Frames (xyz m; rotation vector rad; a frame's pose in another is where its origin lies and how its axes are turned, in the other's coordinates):
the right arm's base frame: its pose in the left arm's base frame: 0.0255 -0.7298 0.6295 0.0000 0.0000 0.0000
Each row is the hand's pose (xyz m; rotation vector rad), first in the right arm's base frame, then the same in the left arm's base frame.
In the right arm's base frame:
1: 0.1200 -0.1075 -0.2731 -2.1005 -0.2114 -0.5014
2: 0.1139 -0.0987 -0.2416 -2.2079 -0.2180 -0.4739
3: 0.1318 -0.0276 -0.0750 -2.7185 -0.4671 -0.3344
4: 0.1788 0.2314 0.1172 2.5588 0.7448 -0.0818
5: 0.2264 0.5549 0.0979 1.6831 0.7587 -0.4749
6: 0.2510 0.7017 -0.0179 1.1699 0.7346 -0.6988
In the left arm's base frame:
1: 0.1455 -0.8373 0.3564 -2.1005 -0.2114 -0.5014
2: 0.1394 -0.8285 0.3879 -2.2079 -0.2180 -0.4739
3: 0.1573 -0.7574 0.5545 -2.7185 -0.4671 -0.3344
4: 0.2043 -0.4984 0.7467 2.5588 0.7448 -0.0818
5: 0.2519 -0.1749 0.7274 1.6831 0.7587 -0.4749
6: 0.2765 -0.0281 0.6116 1.1699 0.7346 -0.6988

